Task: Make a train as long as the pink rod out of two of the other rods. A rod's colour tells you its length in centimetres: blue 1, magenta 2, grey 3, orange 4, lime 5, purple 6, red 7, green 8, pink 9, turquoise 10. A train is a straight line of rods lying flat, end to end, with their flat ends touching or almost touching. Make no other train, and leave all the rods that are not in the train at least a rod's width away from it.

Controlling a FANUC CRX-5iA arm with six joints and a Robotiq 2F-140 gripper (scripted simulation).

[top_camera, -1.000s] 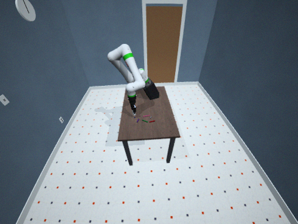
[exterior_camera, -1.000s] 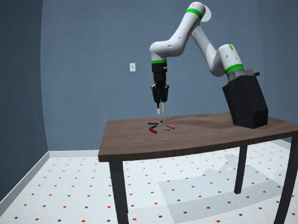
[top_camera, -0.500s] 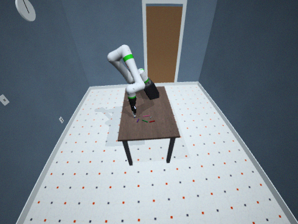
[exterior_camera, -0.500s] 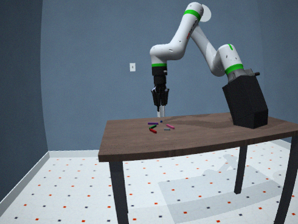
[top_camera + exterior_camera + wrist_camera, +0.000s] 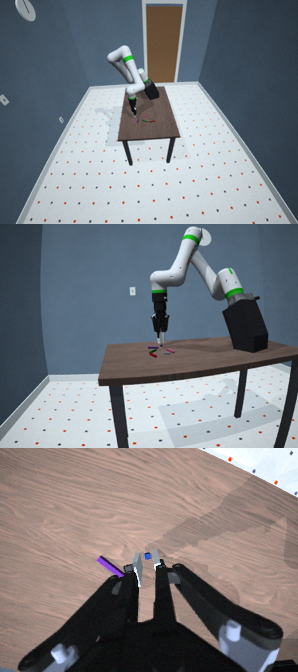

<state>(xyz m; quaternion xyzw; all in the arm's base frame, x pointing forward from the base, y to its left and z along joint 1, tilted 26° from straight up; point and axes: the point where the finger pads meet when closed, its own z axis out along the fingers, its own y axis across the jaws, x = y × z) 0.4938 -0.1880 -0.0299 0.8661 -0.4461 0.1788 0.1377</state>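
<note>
Right now my hand is 5 cm above the small blue rod. The rest, counted from my hand: green rod (7 cm ahead, 14 cm to the left, 5 cm below); then purple rod (6 cm ahead, 5 cm to the left, 5 cm below); then pink rod (3 cm behind, 16 cm to the left, 5 cm below).
</note>
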